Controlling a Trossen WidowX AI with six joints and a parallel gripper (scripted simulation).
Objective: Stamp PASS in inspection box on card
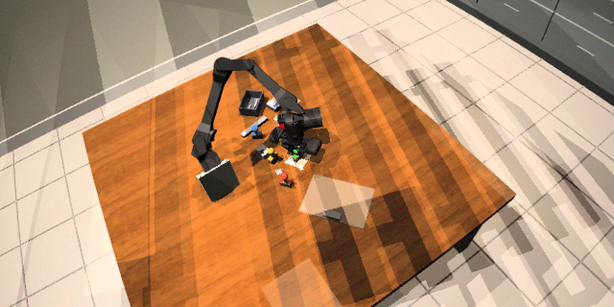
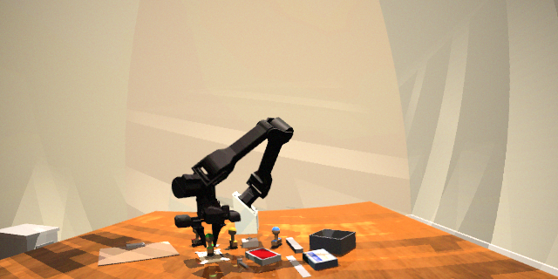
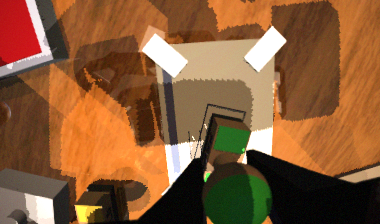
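Right now my gripper tip is right at the green-knobbed stamp. Also, from my gripper tip: red-knobbed stamp: 10 cm behind, 7 cm to the right; then yellow-knobbed stamp: 8 cm behind, 5 cm to the left, 1 cm below; then white card: 1 cm ahead, 3 cm below.
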